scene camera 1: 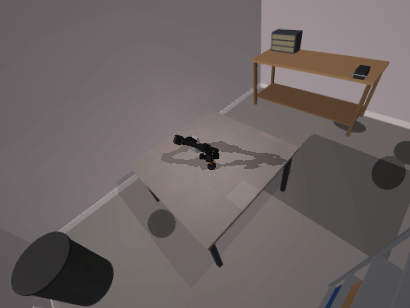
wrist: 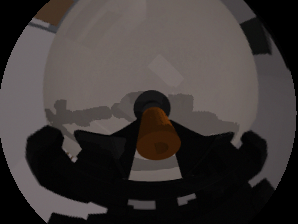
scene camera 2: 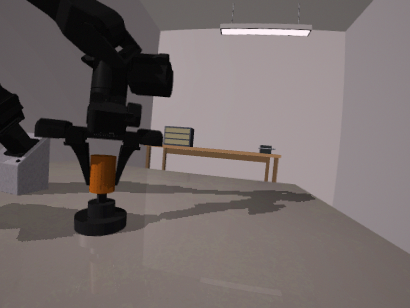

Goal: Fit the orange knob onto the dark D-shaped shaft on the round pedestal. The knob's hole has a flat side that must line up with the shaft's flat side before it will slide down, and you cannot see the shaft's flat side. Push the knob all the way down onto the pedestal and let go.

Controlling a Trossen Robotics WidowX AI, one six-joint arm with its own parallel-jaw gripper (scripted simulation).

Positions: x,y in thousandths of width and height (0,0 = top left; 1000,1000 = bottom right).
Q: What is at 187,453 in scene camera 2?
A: My gripper.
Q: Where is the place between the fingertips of my gripper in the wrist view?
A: At 518,542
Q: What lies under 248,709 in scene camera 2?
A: A dark shaft.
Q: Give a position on an orange knob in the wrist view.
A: At 525,627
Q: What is my gripper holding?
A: An orange knob.
